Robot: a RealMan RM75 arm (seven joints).
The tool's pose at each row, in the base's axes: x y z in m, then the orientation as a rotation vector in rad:
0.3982 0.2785 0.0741 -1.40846 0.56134 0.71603
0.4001 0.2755 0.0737 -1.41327 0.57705 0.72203
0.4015 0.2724 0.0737 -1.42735 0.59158 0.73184
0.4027 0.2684 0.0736 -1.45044 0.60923 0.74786
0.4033 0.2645 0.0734 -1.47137 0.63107 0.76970
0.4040 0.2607 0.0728 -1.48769 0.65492 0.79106
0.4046 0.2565 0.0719 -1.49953 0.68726 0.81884
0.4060 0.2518 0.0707 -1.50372 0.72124 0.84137
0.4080 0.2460 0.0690 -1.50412 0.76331 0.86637
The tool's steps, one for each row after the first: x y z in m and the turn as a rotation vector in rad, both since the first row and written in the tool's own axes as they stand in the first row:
0.0012 -0.0012 -0.0031 -0.00384 0.00896 0.01325
0.0018 -0.0023 -0.0063 -0.01746 0.01894 0.02760
0.0023 -0.0032 -0.0104 -0.04084 0.03137 0.04727
0.0024 -0.0035 -0.0143 -0.06388 0.04278 0.07343
0.0028 -0.0037 -0.0182 -0.08251 0.05390 0.10074
0.0034 -0.0036 -0.0225 -0.09859 0.06558 0.13763
0.0047 -0.0039 -0.0273 -0.10610 0.07791 0.17257
0.0066 -0.0043 -0.0334 -0.11059 0.09277 0.21424

